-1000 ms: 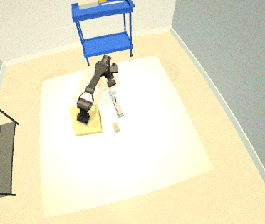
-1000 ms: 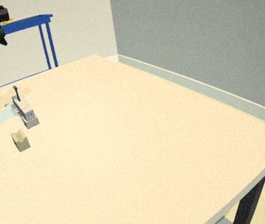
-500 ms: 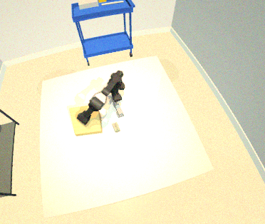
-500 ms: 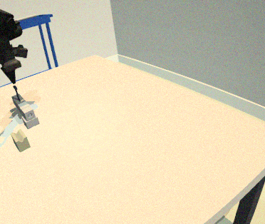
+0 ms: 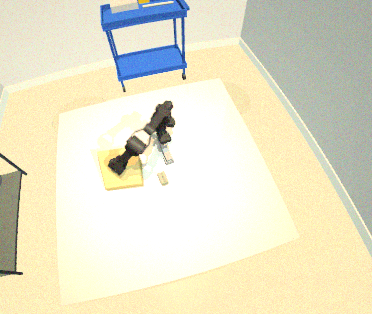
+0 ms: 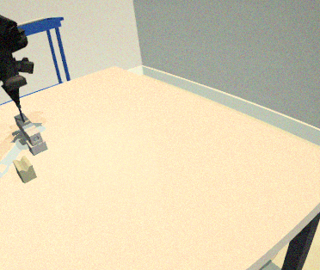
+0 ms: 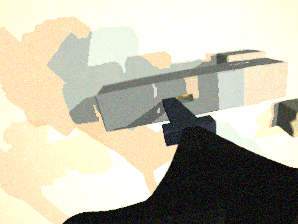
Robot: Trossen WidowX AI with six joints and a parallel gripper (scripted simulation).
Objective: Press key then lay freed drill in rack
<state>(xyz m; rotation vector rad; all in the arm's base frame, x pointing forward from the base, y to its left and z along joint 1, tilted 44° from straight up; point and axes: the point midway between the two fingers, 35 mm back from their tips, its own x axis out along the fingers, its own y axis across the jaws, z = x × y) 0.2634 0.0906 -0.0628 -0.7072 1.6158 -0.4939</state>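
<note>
The dark key lies 3 cm below my gripper tip. The rest, counted from my gripper tip: grey block fixture (9 cm below, 3 cm to the right); drill (8 cm below, 5 cm to the right, 1 cm ahead); grey block (20 cm to the right, 12 cm below, 4 cm behind).
</note>
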